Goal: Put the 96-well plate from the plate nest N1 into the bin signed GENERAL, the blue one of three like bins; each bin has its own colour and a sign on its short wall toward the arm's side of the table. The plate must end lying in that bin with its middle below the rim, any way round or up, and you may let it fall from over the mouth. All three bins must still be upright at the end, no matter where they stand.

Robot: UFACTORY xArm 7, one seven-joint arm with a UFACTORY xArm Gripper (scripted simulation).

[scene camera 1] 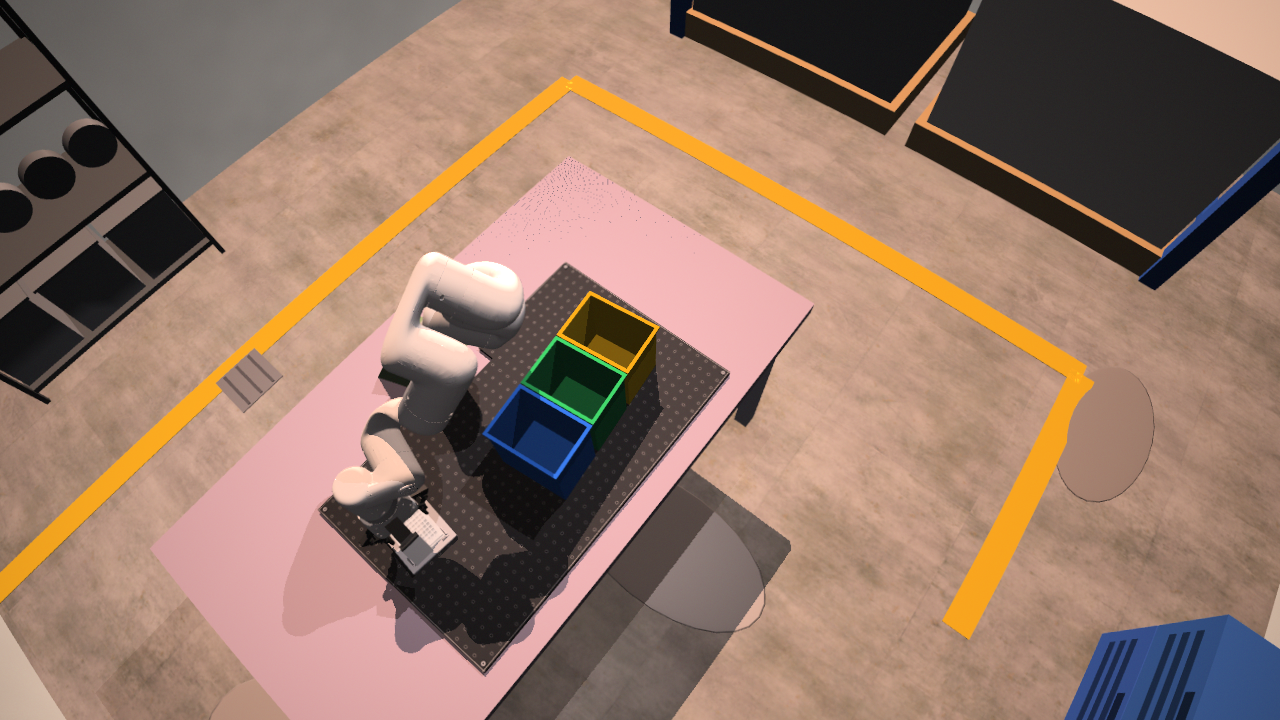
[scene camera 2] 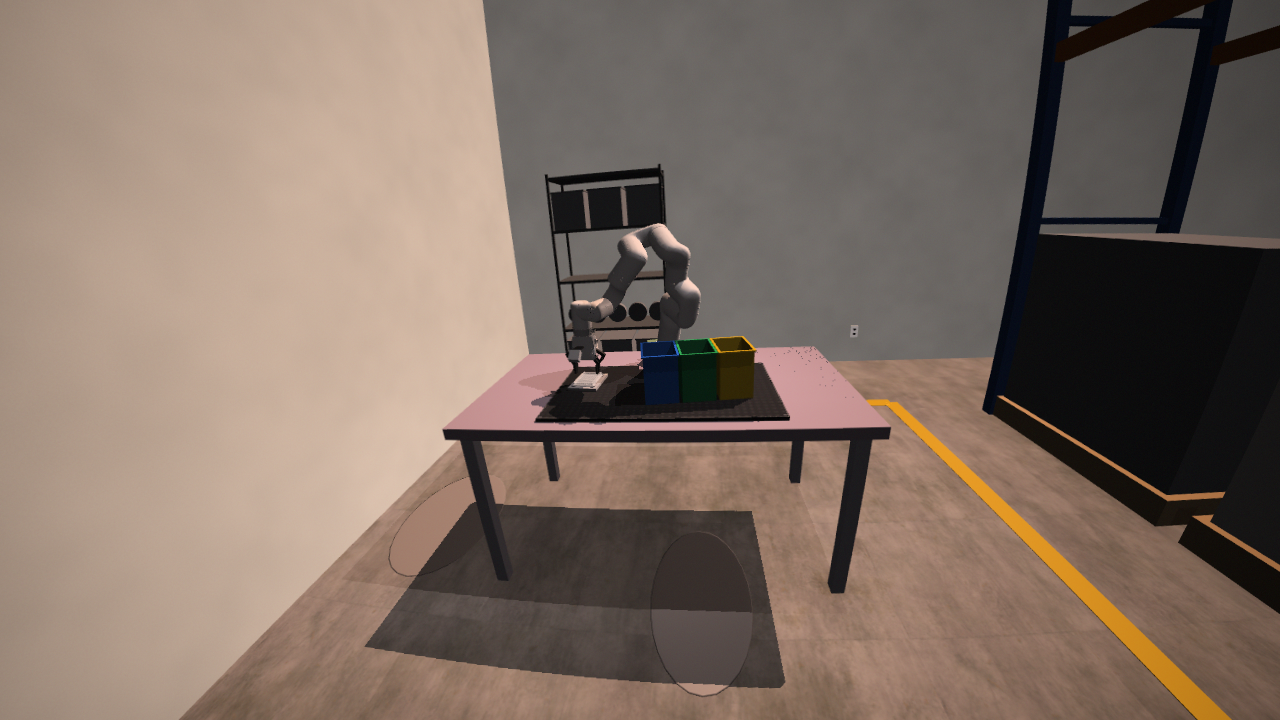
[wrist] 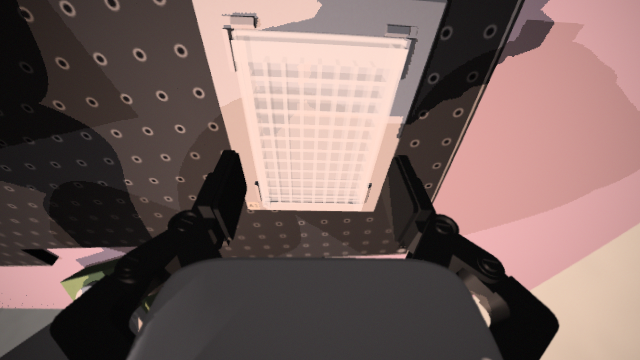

I see my gripper (scene camera 1: 407, 524), a 96-well plate (scene camera 1: 432, 531), a blue bin (scene camera 1: 547, 434) and a green bin (scene camera 1: 592, 390).
The 96-well plate also shows in the wrist view (wrist: 317, 164). The blue bin also shows in scene camera 2 (scene camera 2: 660, 359). The green bin shows as well in scene camera 2 (scene camera 2: 697, 372). The wrist view misses the blue bin: it is out of frame. The wrist view does not show the green bin: it is out of frame.
